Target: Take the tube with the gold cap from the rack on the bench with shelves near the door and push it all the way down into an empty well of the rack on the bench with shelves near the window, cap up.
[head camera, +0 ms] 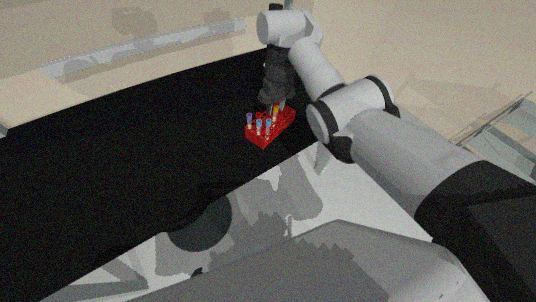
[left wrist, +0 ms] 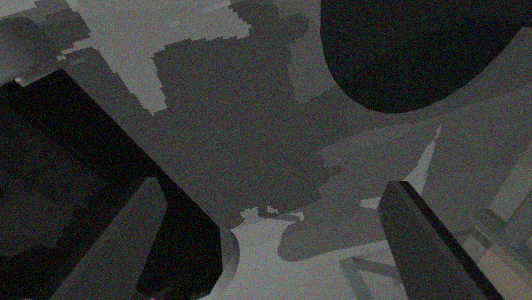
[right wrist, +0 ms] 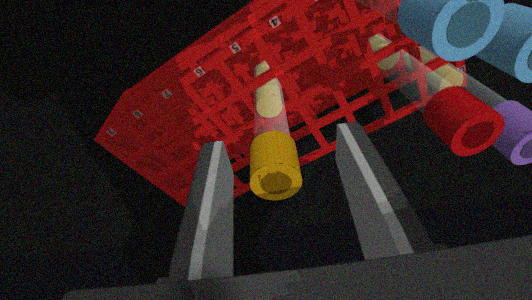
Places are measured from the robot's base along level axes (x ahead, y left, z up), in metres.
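Where they show: left gripper, fingertip midpoint: (left wrist: 270, 193); right gripper, fingertip midpoint: (head camera: 274, 111) (right wrist: 281, 149); robot's base, origin of the base link: (left wrist: 138, 168).
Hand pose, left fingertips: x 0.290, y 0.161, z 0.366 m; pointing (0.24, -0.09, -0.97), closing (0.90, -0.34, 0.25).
Observation:
Each offset is from my left fingertips to the top centre of the thing. Level surfaces: height alone.
The gold-capped tube {0.559 m right, 0.202 m ahead, 0.517 m up} (head camera: 275, 113) (right wrist: 275, 160) stands cap up in the red rack {0.556 m right, 0.214 m ahead, 0.455 m up} (head camera: 263, 142) (right wrist: 150, 107) on the black bench top. My right gripper (head camera: 276, 107) (right wrist: 281, 149) is partly open above the rack. In the right wrist view the gold cap shows between its two fingers, with a gap on each side, so the fingers do not touch it. My left gripper (left wrist: 270, 193) is wide open and empty, away from the rack, with grey floor behind it. Which of the two benches this is cannot be told from these frames.
Two blue-capped tubes {0.472 m right, 0.188 m ahead, 0.517 m up} (head camera: 259, 123) {0.497 m right, 0.170 m ahead, 0.517 m up} (head camera: 268, 123), a purple-capped tube {0.465 m right, 0.231 m ahead, 0.517 m up} (head camera: 249, 118) (right wrist: 517, 132) and a red-capped tube {0.490 m right, 0.213 m ahead, 0.517 m up} (right wrist: 464, 121) stand in the same rack. The black bench top {0.397 m up} (head camera: 125, 150) runs to the left. A glass-like structure (head camera: 505, 145) stands at the far right.

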